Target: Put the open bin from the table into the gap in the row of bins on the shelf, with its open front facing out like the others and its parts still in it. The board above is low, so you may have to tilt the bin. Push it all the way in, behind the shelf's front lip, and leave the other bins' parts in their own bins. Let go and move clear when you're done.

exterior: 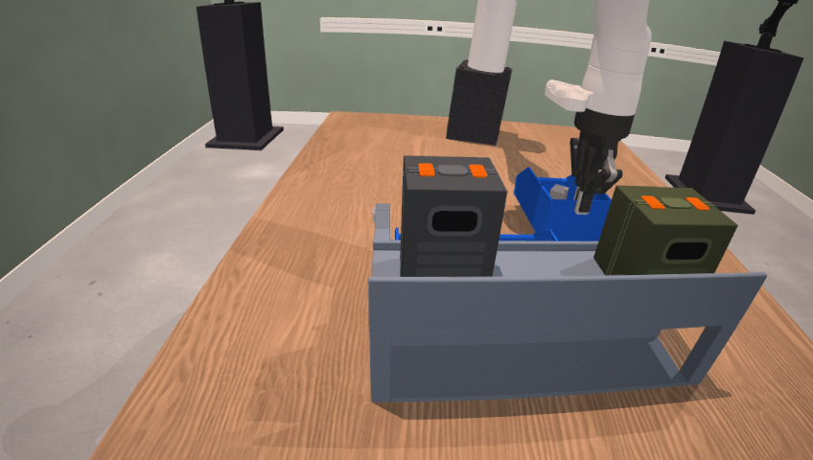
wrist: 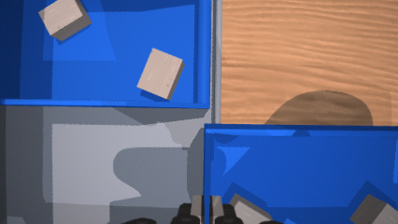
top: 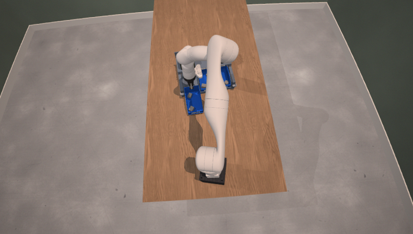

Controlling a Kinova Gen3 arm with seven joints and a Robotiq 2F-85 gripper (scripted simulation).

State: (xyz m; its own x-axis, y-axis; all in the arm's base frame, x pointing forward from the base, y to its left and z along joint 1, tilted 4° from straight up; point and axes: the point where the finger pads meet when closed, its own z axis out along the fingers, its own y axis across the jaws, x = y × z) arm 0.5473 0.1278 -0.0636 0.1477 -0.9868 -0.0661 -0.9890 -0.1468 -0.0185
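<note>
Right now the grey part is 3 cm behind my hand, 2 cm to the left of it and 6 cm below it. Also, from my hand: grey shelf (13 cm ahead, 9 cm to the right, 3 cm below).
</note>
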